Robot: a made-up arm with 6 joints.
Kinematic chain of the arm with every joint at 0, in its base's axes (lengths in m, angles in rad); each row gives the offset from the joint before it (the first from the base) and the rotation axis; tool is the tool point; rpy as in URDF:
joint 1: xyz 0 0 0.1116 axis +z
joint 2: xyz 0 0 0 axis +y
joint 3: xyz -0.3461 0 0.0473 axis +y
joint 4: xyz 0.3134 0 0.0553 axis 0.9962 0 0.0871
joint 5: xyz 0 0 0 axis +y
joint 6: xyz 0.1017 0 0.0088 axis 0.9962 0 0.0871
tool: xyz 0 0 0 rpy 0 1.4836 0
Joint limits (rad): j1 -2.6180..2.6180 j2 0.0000..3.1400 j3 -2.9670..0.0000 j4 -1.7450..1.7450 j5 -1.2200..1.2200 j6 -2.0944..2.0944
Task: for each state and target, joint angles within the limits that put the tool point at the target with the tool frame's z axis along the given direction. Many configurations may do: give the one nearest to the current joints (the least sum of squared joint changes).
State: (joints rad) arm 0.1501 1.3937 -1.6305 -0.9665 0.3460 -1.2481
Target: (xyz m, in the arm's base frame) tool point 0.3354 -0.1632 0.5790 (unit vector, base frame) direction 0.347 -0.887 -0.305
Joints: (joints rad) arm -0.2376 1.5160 -1.8336 -1.0052 1.1792 -1.2481
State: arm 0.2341 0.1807 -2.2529 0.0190 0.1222 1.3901
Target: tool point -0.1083 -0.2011 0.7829 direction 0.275 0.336 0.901
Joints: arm 1.0457 0.7216 -2.2549 -0.1460 0.4982 1.3901
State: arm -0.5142 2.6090 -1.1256 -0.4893 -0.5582 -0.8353
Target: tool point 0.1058 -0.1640 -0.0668 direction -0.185 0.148 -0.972
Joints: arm -0.9623 2.2615 -0.3941 -1.2783 0.0702 -0.8354
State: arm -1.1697 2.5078 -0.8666 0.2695 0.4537 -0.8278
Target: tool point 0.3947 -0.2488 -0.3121 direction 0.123 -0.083 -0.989
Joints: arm -0.5614 3.0676 -1.6513 -0.0514 0.0930 -0.8278
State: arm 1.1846 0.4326 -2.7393 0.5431 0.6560 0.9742
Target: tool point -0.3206 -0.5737 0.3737 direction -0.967 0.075 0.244
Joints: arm 1.2062 0.2931 -2.9669 1.4377 1.2179 0.9742
